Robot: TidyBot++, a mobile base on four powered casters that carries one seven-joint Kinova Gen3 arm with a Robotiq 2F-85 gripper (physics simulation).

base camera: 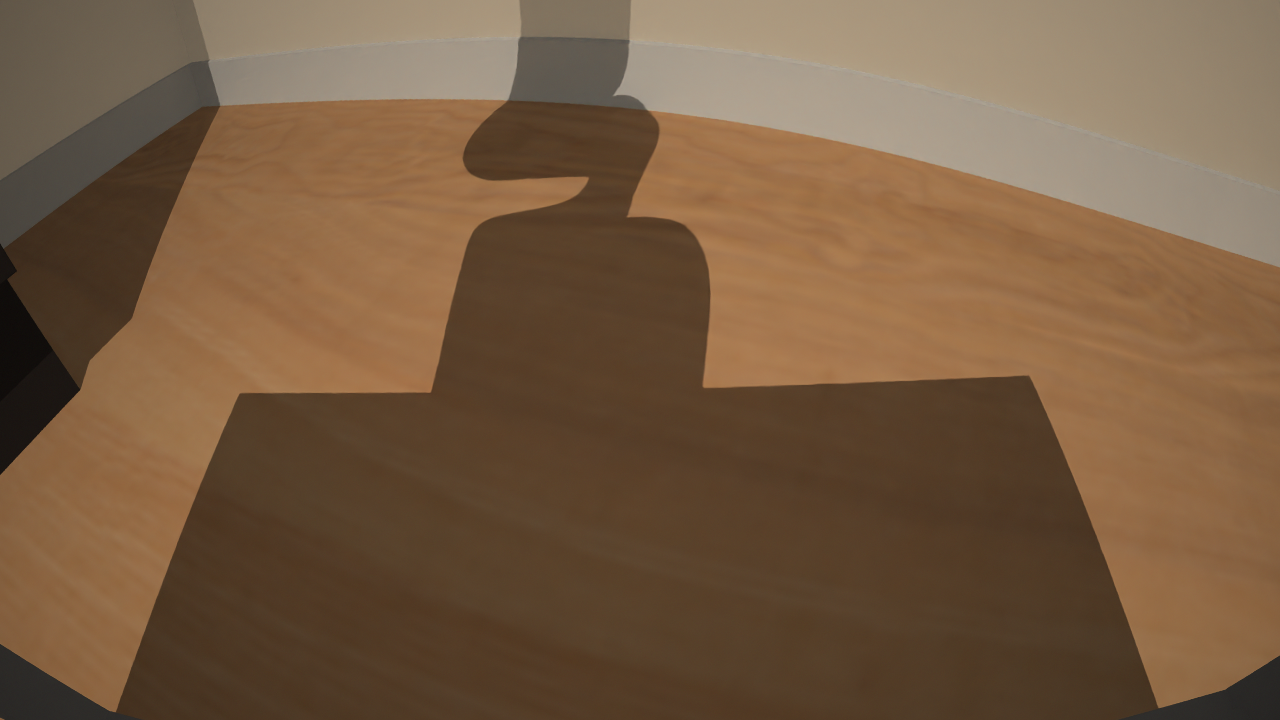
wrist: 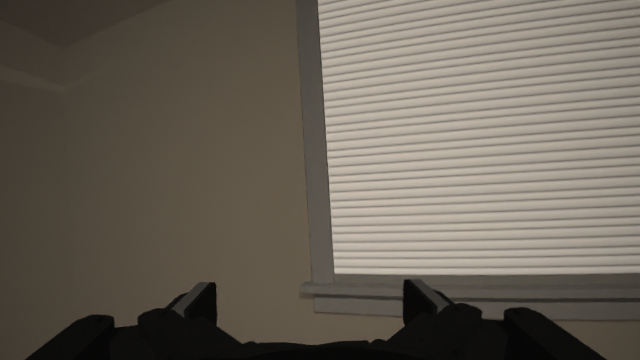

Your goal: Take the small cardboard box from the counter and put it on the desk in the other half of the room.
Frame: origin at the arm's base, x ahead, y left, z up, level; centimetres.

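Seen in the pictures: gripper, fingertip midpoint: [wrist: 310,302].
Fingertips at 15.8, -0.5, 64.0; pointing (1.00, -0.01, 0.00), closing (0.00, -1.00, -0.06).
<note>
A point is followed by its place in that frame, as x, y, z.
My gripper [wrist: 310,302] {15.8, -0.5, 64.1} is open and empty at the bottom of the wrist view, its two fingers wide apart in front of a wall and a window sill. The small cardboard box, the counter and the desk do not show in the base camera view or in the wrist view.
A window with closed blinds [wrist: 480,150] {74.7, -40.9, 74.3} is on the right of the wrist view, with plain wall [wrist: 190,165] {101.8, 32.7, 76.5} left of it. In the base view a white baseboard [base camera: 760,85] {84.3, -11.9, -34.3} runs along the wall, a dark object [base camera: 31,358] {42.7, 55.2, -33.6} stands at the left edge, and the robot's shadow [base camera: 581,537] {32.9, 4.6, -39.7} lies on the wooden floor [base camera: 895,295] {53.7, -18.8, -39.6}.
</note>
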